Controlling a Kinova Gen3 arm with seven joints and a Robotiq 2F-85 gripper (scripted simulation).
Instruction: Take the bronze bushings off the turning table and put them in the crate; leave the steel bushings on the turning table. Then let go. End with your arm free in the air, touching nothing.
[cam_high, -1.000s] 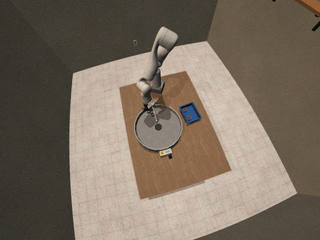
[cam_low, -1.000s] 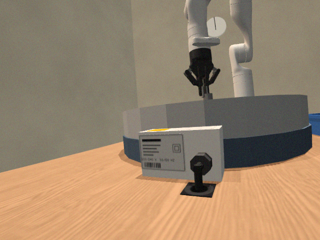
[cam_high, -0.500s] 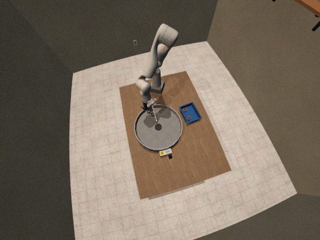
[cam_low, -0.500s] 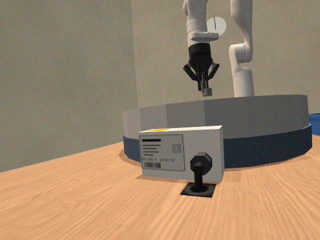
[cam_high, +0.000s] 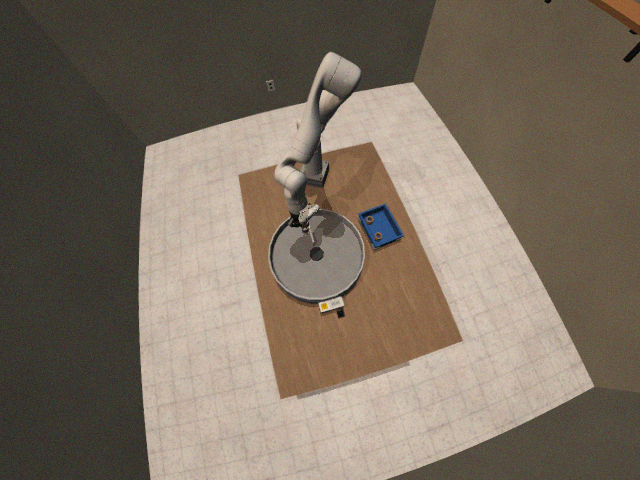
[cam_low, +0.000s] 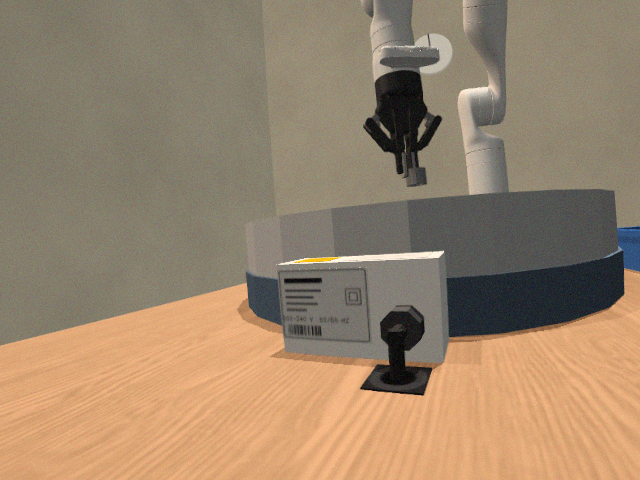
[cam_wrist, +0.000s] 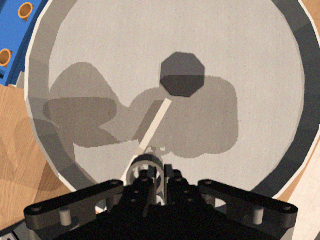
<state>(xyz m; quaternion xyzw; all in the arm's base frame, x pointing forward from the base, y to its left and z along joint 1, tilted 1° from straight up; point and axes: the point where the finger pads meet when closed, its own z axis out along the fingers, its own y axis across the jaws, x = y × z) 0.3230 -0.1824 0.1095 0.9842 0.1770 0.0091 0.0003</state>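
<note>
Right now the turning table is 13 cm ahead of my hand, 12 cm below it and 1 cm to the left of it. From my hand the other things lie so: blue crate (34 cm to the left, 15 cm below, 10 cm ahead).
</note>
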